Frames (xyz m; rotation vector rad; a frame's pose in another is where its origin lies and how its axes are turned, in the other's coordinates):
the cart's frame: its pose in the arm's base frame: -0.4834 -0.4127 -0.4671 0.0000 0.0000 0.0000
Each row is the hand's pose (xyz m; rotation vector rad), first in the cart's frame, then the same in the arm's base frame.
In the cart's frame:
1: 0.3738 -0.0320 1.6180 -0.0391 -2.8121 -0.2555
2: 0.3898 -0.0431 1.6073 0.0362 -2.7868 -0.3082
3: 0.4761 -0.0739 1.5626 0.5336 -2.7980 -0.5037
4: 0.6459 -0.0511 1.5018 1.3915 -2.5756 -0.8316
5: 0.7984 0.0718 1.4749 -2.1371 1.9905 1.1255
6: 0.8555 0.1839 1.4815 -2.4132 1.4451 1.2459
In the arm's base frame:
1: -0.1096 -0.4447 1.1509 -0.0391 -2.8121 -0.2555
2: -0.0936 -0.4558 1.1402 0.0362 -2.7868 -0.3082
3: -0.0073 -0.4866 1.0955 0.5336 -2.7980 -0.5037
4: 0.1625 -0.4638 1.0347 1.3915 -2.5756 -0.8316
5: 0.3150 -0.3409 1.0078 -2.1371 1.9905 1.1255
6: 0.3721 -0.2288 1.0144 -2.4132 1.4451 1.2459

